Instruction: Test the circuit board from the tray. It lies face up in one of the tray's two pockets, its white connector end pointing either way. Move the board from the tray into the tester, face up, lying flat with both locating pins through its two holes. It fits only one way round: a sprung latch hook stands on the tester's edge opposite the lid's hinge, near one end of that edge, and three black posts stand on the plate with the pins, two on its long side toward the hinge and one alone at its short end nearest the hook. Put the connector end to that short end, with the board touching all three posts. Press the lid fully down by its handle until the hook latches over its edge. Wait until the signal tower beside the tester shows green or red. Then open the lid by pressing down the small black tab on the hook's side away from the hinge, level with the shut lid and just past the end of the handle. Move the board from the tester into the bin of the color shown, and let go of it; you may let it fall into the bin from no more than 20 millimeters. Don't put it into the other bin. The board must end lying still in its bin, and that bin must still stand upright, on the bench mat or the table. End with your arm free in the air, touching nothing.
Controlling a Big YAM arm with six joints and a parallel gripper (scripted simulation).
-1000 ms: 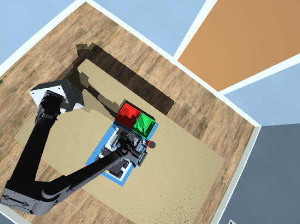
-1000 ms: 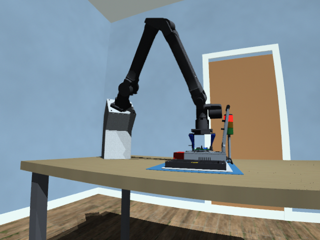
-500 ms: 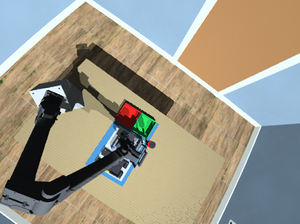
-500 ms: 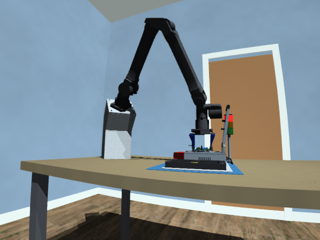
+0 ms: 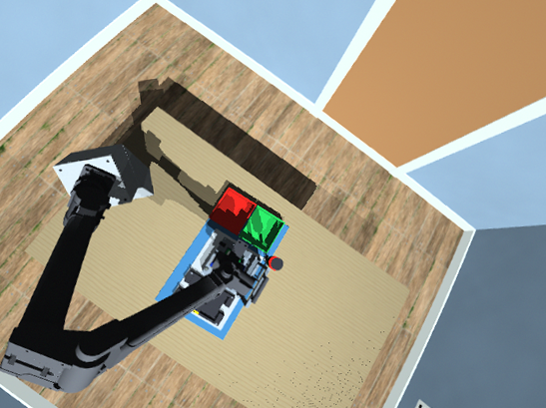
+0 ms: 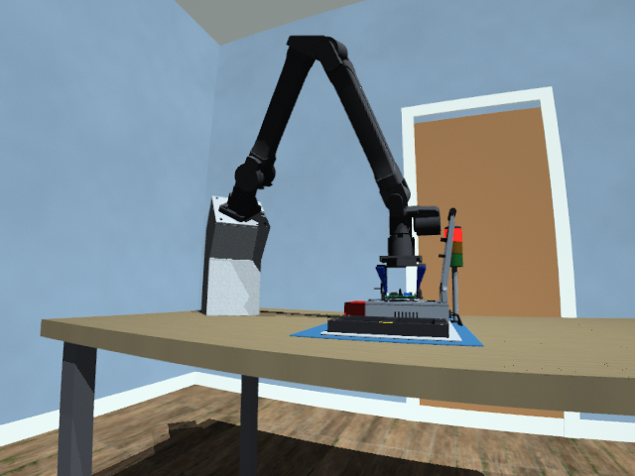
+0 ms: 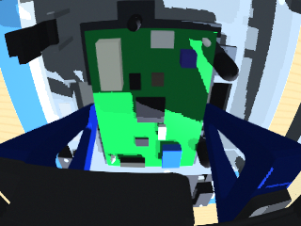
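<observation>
The green circuit board is right at my hand. Also, from my hand: black latch hook 50 mm behind, 70 mm to the left, 10 mm above; tester plate 10 mm ahead, 10 mm to the left, 10 mm below; tester lid 110 mm ahead, 20 mm to the right, 110 mm above.
</observation>
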